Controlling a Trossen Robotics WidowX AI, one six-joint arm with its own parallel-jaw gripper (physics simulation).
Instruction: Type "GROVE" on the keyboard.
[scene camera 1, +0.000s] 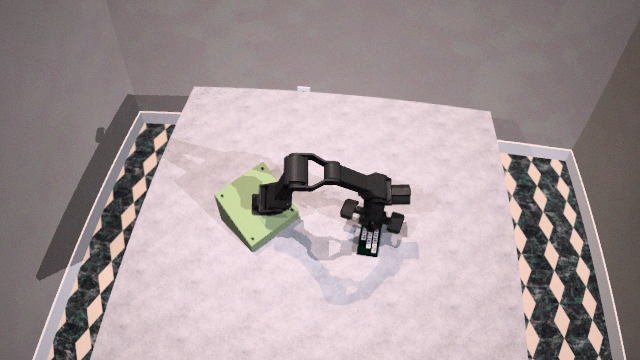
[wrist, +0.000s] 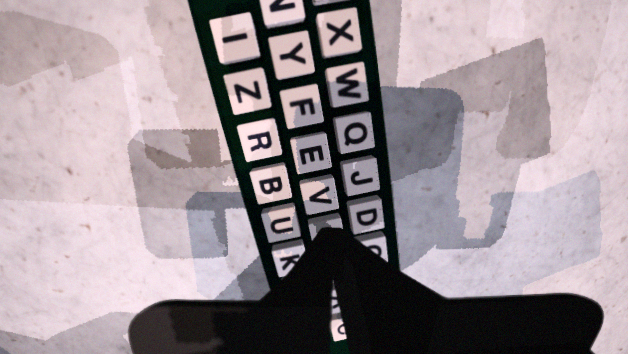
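Seen in the pictures: gripper, between the fingertips: (scene camera 1: 371, 231) (wrist: 330, 237); arm's base, origin of its link: (scene camera 1: 262, 205).
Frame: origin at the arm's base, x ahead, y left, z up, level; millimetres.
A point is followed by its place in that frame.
The narrow dark green keyboard (scene camera 1: 368, 252) {x 300, y -179, z -71 mm} (wrist: 210, 7) {x 332, y -11, z -71 mm} lies on the table with white letter keys in three rows. In the wrist view, the R key (wrist: 259, 141) {x 321, y -59, z -66 mm}, E key (wrist: 311, 153) {x 336, y -73, z -66 mm} and V key (wrist: 320, 196) {x 330, y -90, z -66 mm} show fully. My gripper (scene camera 1: 371, 227) {x 324, y -108, z -64 mm} (wrist: 330, 237) {x 324, y -108, z -64 mm} is shut and empty, pointing down at the keyboard. Its tips cover most of a shaded key (wrist: 324, 223) {x 325, y -102, z -66 mm} in the middle row, beside V; the letter is hidden. Whether the tips touch it is unclear. The D key (wrist: 366, 215) {x 342, y -108, z -66 mm} is at the right of the tips. The O and G keys cannot be made out for certain.
The arm stands on a light green block (scene camera 1: 237, 202) {x -74, y 3, z 25 mm} left of the keyboard on the pale table (scene camera 1: 300, 320) {x 63, y -364, z -82 mm}. The arm and fingers hide part of the keyboard. Arm shadows fall across the table and keys. Grey walls stand behind and at the sides.
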